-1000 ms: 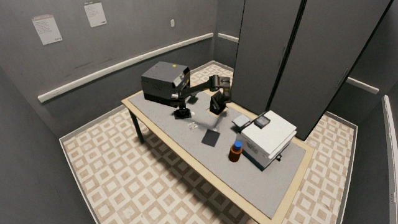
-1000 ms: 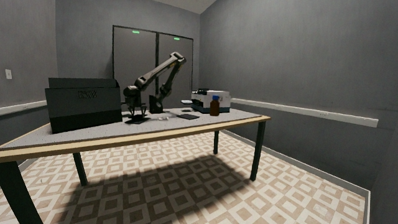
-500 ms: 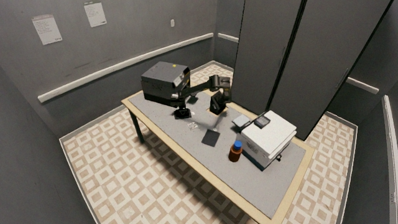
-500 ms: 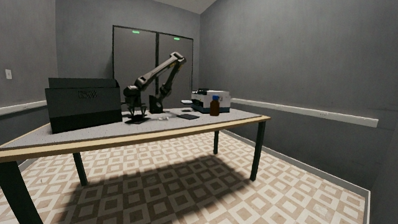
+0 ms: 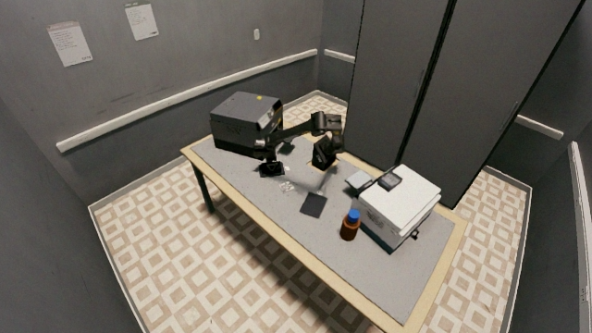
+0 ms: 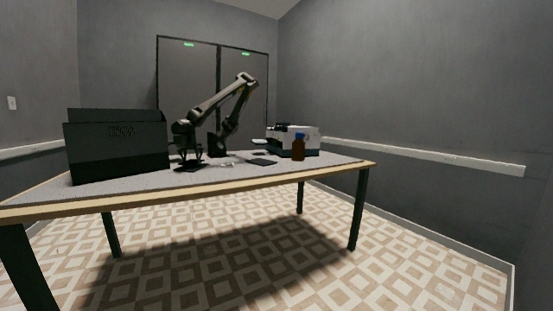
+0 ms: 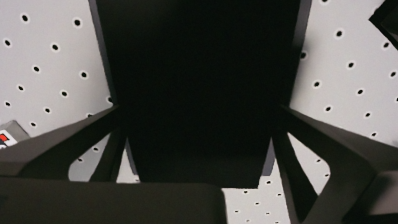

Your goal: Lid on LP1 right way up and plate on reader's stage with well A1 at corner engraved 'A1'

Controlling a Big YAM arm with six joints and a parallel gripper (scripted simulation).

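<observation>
My hand is right at the dark lid. Also, from my hand: LP1 label 8 cm behind, 7 cm to the left, 4 cm below; dark flat pad 6 cm ahead, 39 cm to the left, 3 cm below; white multi-well plate 20 cm behind, 52 cm to the left, 6 cm above.
</observation>
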